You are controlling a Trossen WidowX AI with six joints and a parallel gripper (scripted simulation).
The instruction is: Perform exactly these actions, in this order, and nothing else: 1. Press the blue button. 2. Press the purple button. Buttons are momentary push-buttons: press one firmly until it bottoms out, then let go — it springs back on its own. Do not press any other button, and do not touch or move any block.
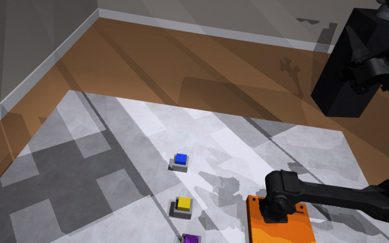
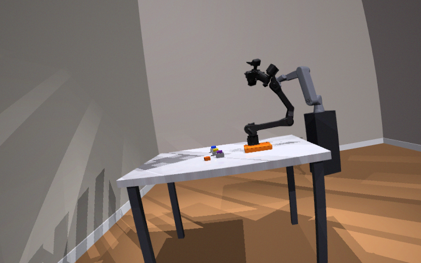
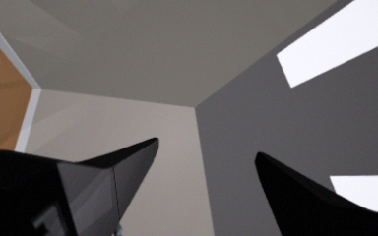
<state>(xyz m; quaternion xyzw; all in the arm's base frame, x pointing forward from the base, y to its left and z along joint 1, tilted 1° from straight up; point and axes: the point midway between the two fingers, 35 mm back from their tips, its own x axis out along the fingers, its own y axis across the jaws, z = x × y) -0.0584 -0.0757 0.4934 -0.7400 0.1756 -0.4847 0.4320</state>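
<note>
My gripper tip is 29 cm short of the blue button, 9 cm to the left of it and 51 cm above it. The rest, counted from my gripper tip: yellow button (29 cm ahead, 7 cm to the left, 51 cm below); purple button (28 cm ahead, 18 cm to the left, 51 cm below); small orange block (37 cm ahead, 21 cm to the left, 53 cm below).
</note>
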